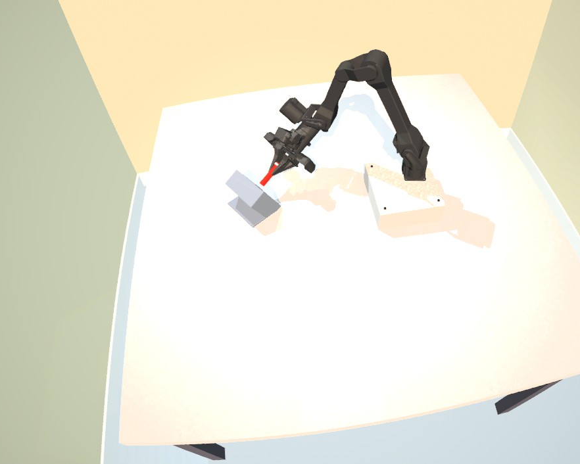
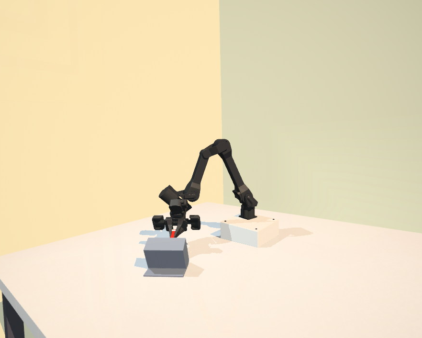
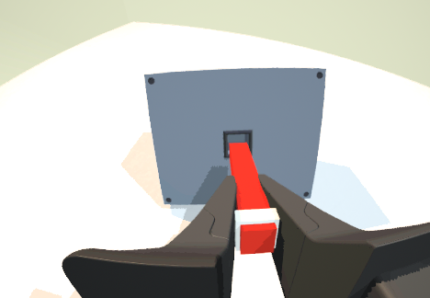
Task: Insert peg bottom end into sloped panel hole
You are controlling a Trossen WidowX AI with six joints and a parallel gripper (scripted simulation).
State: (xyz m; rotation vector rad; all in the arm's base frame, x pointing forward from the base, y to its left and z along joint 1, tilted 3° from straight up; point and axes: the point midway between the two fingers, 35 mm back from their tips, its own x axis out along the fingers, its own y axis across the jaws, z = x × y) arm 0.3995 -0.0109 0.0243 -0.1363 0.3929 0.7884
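My gripper tip is now 5 cm to the right of the grey sloped panel, 5 cm short of it and 3 cm above it. Also, from my gripper tip: red square peg 1 cm to the right, 1 cm behind, 1 cm above.
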